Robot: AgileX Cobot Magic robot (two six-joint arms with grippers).
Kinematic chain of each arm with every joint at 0, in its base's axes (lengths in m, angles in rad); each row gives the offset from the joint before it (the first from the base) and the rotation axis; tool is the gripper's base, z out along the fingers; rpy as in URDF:
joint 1: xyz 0 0 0.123 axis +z
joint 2: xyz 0 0 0 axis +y
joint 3: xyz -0.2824 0 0.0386 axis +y
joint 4: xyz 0.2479 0 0.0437 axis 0.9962 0 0.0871
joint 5: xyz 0 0 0 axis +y
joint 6: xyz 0.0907 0 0.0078 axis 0.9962 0 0.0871
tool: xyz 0 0 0 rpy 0 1.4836 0
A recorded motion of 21 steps. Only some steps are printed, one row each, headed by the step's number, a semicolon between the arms.
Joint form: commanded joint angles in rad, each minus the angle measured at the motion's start. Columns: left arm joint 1, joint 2, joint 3, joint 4, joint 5, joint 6; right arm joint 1, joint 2, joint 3, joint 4, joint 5, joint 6.
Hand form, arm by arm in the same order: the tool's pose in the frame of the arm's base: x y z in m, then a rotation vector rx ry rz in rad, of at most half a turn. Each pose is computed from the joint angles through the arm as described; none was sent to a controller.
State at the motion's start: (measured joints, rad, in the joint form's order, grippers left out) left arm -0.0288 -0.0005 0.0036 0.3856 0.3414 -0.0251; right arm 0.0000 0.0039 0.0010 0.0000 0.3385 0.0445
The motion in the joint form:
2: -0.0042 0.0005 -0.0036 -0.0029 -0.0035 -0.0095; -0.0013 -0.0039 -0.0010 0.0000 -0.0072 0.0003
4: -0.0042 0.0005 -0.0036 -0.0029 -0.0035 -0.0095; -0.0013 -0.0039 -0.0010 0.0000 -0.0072 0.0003
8: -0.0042 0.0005 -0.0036 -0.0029 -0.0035 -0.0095; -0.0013 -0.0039 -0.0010 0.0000 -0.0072 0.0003
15: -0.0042 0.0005 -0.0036 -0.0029 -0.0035 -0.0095; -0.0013 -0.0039 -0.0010 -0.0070 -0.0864 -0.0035
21: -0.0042 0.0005 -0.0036 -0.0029 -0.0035 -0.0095; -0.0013 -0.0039 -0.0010 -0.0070 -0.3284 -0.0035
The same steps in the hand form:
2: 0.0538 0.0095 0.1848 0.2369 1.7929 0.3222; 0.0538 -0.0001 0.1832 0.0418 1.8145 0.0308
4: 0.0538 0.0095 0.1848 0.2369 1.7929 0.3222; 0.0538 -0.0001 0.1832 0.0418 1.8145 0.0308
8: 0.0538 0.0095 0.1848 0.2369 1.7929 0.3222; 0.0538 -0.0001 0.1832 0.0418 1.8145 0.0308
15: 0.0538 0.0095 0.1848 0.2369 1.7929 0.3222; 0.0553 -0.0002 0.1902 0.0321 1.7355 0.0227
21: 0.0538 0.0095 0.1848 0.2369 1.7929 0.3222; 0.0563 -0.0001 0.2122 0.0264 1.4935 0.0263

